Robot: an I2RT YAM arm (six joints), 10 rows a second.
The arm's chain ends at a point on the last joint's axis. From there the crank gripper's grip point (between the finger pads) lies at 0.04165 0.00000 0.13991 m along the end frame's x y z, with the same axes.
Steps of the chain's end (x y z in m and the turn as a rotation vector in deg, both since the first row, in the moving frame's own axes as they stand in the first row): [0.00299 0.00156 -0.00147 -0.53 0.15 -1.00]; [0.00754 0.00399 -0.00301 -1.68 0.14 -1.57]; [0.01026 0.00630 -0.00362 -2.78 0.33 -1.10]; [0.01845 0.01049 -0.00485 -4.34 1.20 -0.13]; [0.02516 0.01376 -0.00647 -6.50 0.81 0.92]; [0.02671 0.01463 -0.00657 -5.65 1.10 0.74]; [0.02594 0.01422 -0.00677 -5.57 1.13 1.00]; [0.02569 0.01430 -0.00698 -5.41 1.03 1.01]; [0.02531 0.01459 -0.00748 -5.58 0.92 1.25]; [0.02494 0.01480 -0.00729 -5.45 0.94 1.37]
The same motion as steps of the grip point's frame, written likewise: [0.00336 0.00212 -0.00158 -0.53 0.15 -1.00]; [0.00792 0.00694 -0.00316 -1.68 0.14 -1.57]; [0.01112 0.01227 -0.00401 -2.78 0.33 -1.10]; [0.02138 0.02095 -0.00615 -4.34 1.20 -0.13]; [0.02700 0.03025 -0.00801 -6.50 0.81 0.92]; [0.02929 0.02892 -0.00810 -5.65 1.10 0.74]; [0.02856 0.02851 -0.00831 -5.57 1.13 1.00]; [0.02807 0.02821 -0.00841 -5.41 1.03 1.01]; [0.02739 0.02909 -0.00887 -5.58 0.92 1.25]; [0.02706 0.02908 -0.00867 -5.45 0.94 1.37]
